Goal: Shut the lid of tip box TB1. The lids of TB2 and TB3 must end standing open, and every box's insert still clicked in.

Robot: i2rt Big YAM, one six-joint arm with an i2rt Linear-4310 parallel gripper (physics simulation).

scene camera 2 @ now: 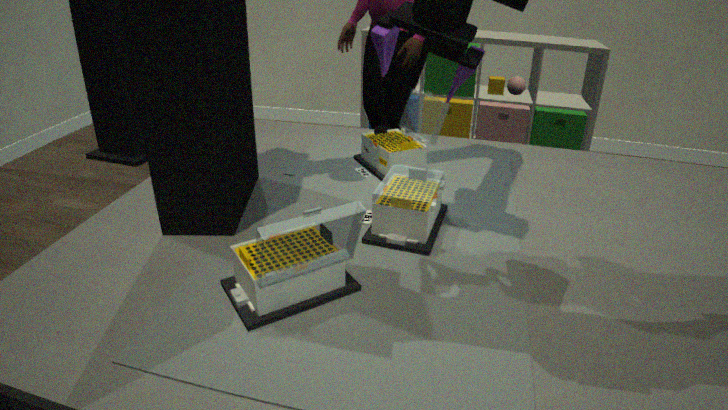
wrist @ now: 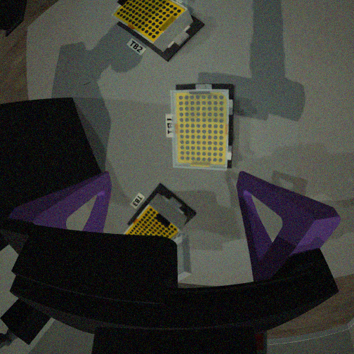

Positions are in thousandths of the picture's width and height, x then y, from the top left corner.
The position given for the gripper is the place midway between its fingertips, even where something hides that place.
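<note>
The gripper (scene camera 2: 571, 213) (wrist: 490, 504), in sight. Yellow insert (wrist: 425, 629). Clear lid (scene camera 2: 396, 609). Another clear lid (scene camera 2: 560, 457). A further clear lid (scene camera 2: 583, 282).
</note>
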